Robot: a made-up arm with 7 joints.
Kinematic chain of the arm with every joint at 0, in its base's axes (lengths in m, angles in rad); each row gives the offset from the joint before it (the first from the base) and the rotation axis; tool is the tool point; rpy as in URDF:
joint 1: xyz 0 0 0.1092 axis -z
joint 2: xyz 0 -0.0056 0.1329 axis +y
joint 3: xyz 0 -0.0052 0.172 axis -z
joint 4: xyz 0 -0.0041 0.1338 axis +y
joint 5: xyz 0 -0.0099 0.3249 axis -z
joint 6: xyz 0 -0.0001 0.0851 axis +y
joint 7: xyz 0 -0.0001 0.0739 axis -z
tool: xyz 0 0 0 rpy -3.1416 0 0
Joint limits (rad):
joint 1: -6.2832..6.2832
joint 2: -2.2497..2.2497
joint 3: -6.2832..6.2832
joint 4: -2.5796..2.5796
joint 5: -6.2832..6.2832
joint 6: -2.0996..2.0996
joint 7: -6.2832..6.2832
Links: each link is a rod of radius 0.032 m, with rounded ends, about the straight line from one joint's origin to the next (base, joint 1, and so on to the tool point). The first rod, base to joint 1, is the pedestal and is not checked.
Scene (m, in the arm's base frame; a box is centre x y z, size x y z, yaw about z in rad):
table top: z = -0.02
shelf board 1: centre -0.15 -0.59 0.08 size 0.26 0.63 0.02 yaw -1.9
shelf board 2: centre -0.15 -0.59 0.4 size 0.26 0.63 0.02 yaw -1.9
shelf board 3: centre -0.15 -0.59 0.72 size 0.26 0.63 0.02 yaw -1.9
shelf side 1: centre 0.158 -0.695 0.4 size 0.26 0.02 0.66 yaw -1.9
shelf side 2: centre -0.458 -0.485 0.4 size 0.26 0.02 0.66 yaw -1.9
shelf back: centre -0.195 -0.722 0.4 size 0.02 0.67 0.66 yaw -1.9
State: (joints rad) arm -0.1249 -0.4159 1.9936 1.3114 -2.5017 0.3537 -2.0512
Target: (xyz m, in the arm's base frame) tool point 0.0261 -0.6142 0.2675
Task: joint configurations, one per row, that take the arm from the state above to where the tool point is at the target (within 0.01 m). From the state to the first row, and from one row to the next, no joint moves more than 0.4 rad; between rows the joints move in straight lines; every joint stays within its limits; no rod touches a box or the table.
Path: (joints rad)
1: -0.0717 -0.5519 1.6643 1.4342 -2.5584 0.0585 -1.6661
2: -0.0185 -0.6878 1.3350 1.5570 -2.6151 -0.2367 -1.2811
3: 0.0347 -0.8238 1.0057 1.6797 -2.6718 -0.5319 -0.8960
4: 0.0879 -0.9598 0.6764 1.8025 -2.7285 -0.8270 -0.5109
5: -0.0225 -0.9385 0.9116 1.8916 -2.6588 -0.5246 -0.8960
6: -0.1329 -0.9172 1.1468 1.9808 -2.5890 -0.2222 -1.2811
7: -0.2433 -0.8959 1.3820 2.0699 -2.5192 0.0803 -1.6661
8: -0.3537 -0.8746 1.6172 2.1590 -2.4495 0.3827 -2.0512
9: -0.5964 -0.9245 1.8393 1.8062 -2.4756 0.3288 -2.0512
10: -0.8392 -0.9744 2.0613 1.4535 -2.5018 0.2748 -2.0512

